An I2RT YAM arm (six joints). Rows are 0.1 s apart.
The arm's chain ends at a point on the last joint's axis. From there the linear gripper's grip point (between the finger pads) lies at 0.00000 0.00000 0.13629 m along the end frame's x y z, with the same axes.
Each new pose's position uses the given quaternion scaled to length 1; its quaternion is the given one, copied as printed.
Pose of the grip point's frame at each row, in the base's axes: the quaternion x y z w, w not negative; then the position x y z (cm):
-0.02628, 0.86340, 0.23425, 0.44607, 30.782, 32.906, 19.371
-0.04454, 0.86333, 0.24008, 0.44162, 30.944, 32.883, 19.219
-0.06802, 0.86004, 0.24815, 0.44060, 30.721, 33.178, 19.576
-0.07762, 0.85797, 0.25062, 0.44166, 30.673, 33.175, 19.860
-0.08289, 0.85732, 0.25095, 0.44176, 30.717, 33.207, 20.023
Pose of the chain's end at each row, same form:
-0.02628, 0.86340, 0.23425, 0.44607, 20.452, 27.074, 26.081
-0.04454, 0.86333, 0.24008, 0.44162, 20.843, 26.697, 25.961
-0.06802, 0.86004, 0.24815, 0.44060, 20.852, 26.544, 26.235
-0.07762, 0.85797, 0.25062, 0.44166, 20.874, 26.379, 26.460
-0.08289, 0.85732, 0.25095, 0.44176, 20.961, 26.344, 26.616

